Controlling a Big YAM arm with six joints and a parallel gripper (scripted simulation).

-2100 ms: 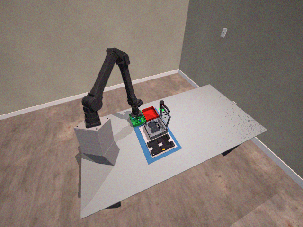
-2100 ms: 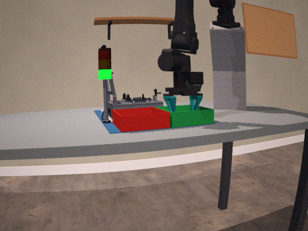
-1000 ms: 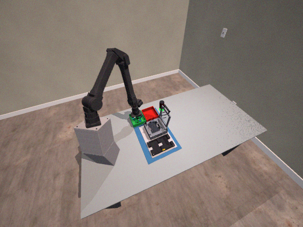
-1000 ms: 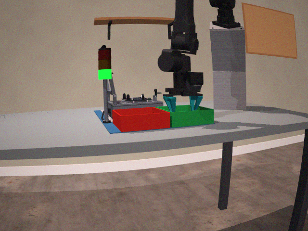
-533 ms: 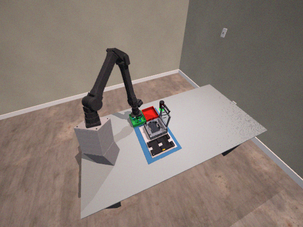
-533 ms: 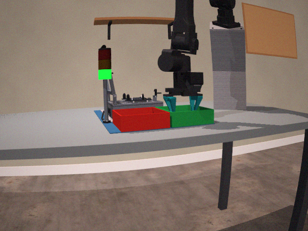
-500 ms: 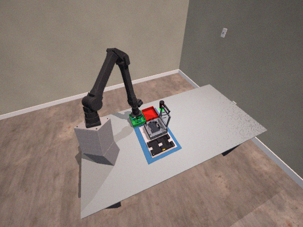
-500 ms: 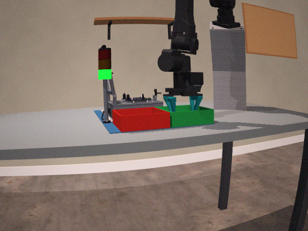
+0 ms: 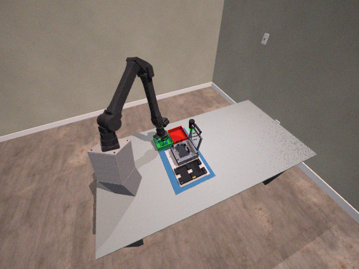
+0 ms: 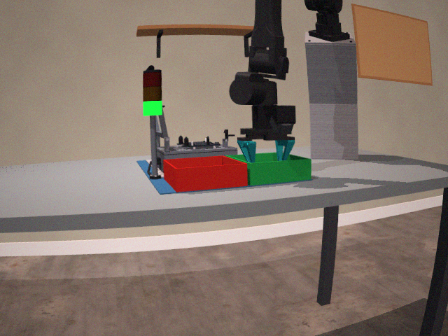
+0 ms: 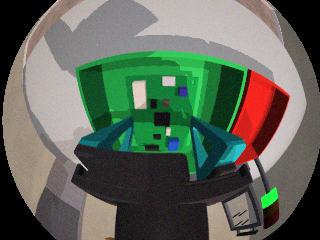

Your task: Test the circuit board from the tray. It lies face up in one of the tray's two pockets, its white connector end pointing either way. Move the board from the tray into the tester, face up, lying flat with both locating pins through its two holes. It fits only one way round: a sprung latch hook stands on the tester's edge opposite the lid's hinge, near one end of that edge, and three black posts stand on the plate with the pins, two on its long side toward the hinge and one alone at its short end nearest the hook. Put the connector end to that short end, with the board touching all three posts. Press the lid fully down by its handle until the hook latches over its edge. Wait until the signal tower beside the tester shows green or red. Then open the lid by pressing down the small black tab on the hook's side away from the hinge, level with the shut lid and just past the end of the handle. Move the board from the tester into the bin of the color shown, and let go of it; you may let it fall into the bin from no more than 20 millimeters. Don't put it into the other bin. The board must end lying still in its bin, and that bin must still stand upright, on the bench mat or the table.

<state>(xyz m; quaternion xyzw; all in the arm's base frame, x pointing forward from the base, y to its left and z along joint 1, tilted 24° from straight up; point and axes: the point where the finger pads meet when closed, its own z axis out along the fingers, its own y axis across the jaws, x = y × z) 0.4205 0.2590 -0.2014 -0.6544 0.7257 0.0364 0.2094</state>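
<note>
The green bin lies 1 cm below my hand. Also, from my hand: green circuit board (right at my hand); then latch hook (14 cm to the right, 7 cm above, 3 cm ahead); then red bin (15 cm ahead, 1 cm to the right, 1 cm below).
</note>
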